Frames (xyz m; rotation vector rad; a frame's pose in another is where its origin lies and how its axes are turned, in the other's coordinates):
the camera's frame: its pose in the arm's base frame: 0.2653 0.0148 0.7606 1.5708 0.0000 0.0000
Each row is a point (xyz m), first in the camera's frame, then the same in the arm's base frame.
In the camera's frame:
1: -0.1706 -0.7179 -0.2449
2: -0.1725 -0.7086 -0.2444
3: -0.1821 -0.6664 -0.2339
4: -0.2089 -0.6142 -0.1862
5: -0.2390 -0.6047 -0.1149
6: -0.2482 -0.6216 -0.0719
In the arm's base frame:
1: 0.0947 0.2597 0.0427
2: 0.0928 0.2592 0.0520
3: 0.0832 0.2487 0.0942
4: 0.0564 0.2010 0.1464
5: 0.0263 0.1297 0.1559
6: 0.0171 0.0867 0.1390

